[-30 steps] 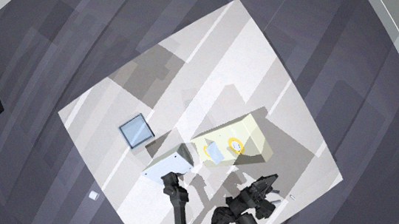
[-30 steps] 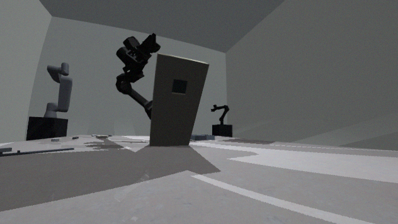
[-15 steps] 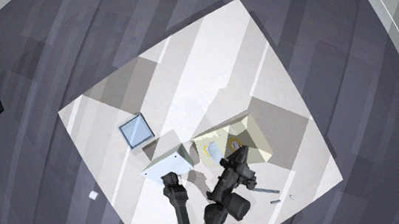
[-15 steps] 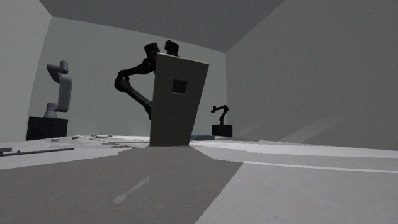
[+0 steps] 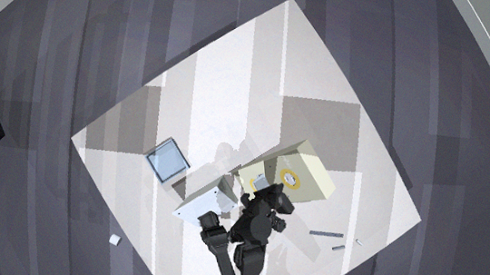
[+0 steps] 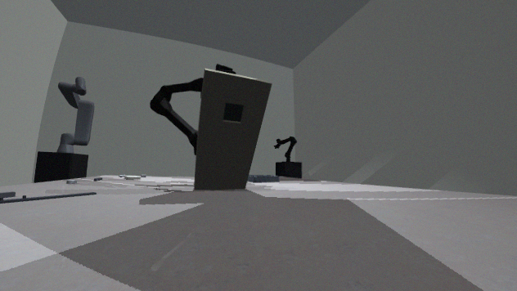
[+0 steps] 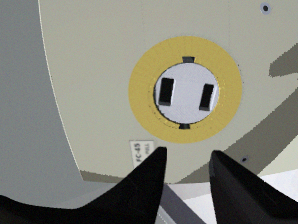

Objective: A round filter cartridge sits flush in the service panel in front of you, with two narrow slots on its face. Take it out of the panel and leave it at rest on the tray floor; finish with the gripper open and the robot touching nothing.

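Right now my gripper tip is 5 cm short of the round filter cartridge, 4 cm above it and 1 cm to the left of it. The rest, counted from my gripper tip: cream service panel (11 cm below, 1 cm to the right, 1 cm ahead); blue tray (38 cm behind, 28 cm below, 26 cm to the left).
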